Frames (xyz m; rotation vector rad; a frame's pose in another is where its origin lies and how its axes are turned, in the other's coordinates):
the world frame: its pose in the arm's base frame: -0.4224 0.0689 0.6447 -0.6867 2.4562 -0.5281
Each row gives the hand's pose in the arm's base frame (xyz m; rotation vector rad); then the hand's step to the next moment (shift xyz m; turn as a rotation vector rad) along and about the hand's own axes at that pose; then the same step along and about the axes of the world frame.
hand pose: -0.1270 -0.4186 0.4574 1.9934 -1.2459 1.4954
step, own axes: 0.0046 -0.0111 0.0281 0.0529 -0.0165 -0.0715
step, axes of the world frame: -0.0082 -0.0199 0.0217 -0.0322 0.0005 -0.0845
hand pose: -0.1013 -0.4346 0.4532 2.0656 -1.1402 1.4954
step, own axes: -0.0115 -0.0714 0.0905 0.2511 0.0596 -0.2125
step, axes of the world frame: -0.0608 -0.0334 0.0928 -0.0091 -0.0887 -0.3222
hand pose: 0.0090 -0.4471 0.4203 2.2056 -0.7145 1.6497
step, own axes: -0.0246 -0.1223 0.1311 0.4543 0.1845 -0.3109
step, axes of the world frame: -0.1237 -0.0010 0.1320 0.0386 -0.2342 -0.5299
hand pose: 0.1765 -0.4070 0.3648 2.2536 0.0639 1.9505
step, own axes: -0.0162 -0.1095 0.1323 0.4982 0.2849 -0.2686
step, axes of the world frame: -0.1330 0.0501 0.0978 0.0436 -0.3515 -0.5255
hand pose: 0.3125 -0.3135 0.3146 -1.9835 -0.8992 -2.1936
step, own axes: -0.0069 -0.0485 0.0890 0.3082 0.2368 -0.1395
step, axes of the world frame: -0.0792 0.0515 0.0373 0.0042 -0.2767 -0.3065
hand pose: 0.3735 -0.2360 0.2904 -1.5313 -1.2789 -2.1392
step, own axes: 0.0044 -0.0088 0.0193 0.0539 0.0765 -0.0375
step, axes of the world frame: -0.0162 0.0143 -0.0020 0.0023 -0.0858 -0.0529
